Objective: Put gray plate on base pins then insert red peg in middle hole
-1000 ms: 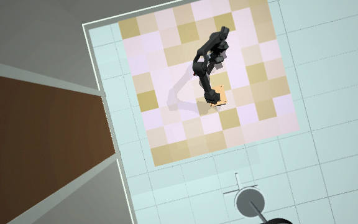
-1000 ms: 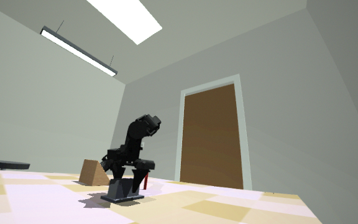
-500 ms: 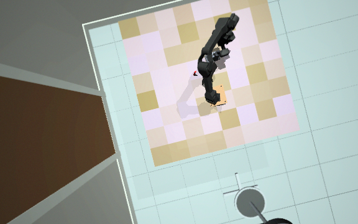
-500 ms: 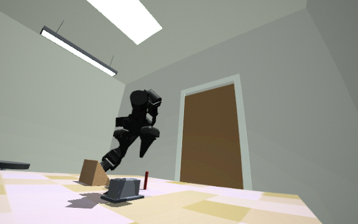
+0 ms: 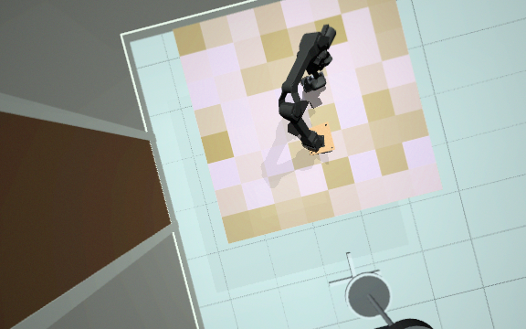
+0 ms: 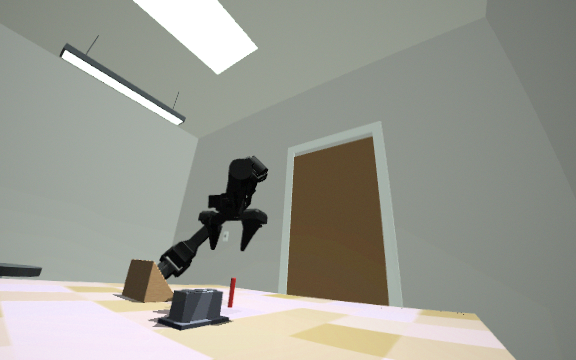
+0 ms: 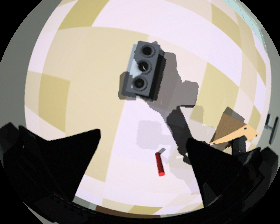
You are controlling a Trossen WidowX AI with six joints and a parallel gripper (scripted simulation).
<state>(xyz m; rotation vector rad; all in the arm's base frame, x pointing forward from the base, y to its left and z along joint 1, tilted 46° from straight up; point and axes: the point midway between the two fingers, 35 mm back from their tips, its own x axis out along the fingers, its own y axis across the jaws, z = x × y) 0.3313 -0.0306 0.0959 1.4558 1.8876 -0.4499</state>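
Now: gripper tip 9 cm past the red peg, 10 cm to the right of it and 11 cm above it. From my gripper tip the other things lie so: gray plate 3 cm ahead, 7 cm to the right, 10 cm below; then pin base 3 cm ahead, 7 cm to the right, 14 cm below.
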